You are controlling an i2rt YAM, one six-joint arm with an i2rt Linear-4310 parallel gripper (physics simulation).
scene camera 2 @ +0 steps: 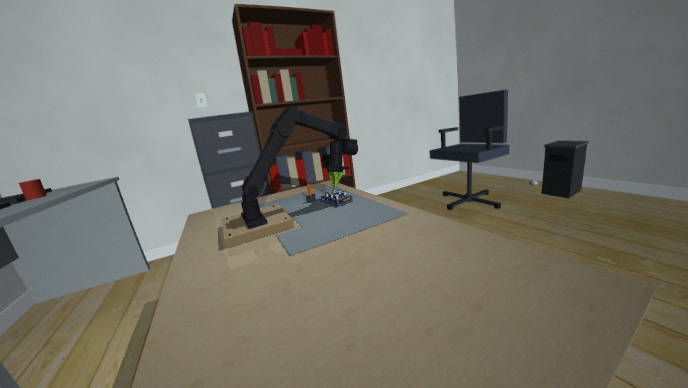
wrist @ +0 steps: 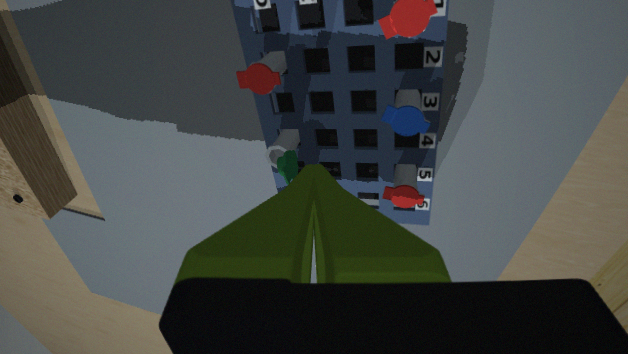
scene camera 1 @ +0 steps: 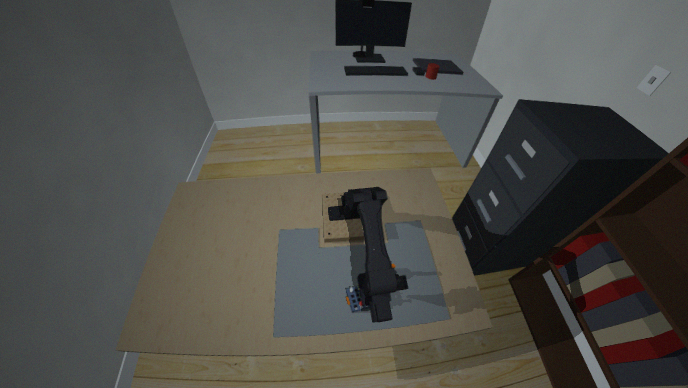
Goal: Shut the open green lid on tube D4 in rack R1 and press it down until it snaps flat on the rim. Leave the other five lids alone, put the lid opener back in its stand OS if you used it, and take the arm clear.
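The blue rack R1 stands on the grey mat. In the wrist view tube D4 stands in the left column with its pale rim uncovered. Its green lid is open, standing on edge beside the rim. My gripper is shut and empty, its green fingertips just right of the green lid in the wrist view; whether they touch it I cannot tell. The orange lid opener stands upright in its dark stand.
In the wrist view, other capped tubes stand in the rack: red lids and a blue lid. The arm's wooden base board adjoins the grey mat. Orange parts show at the rack's side.
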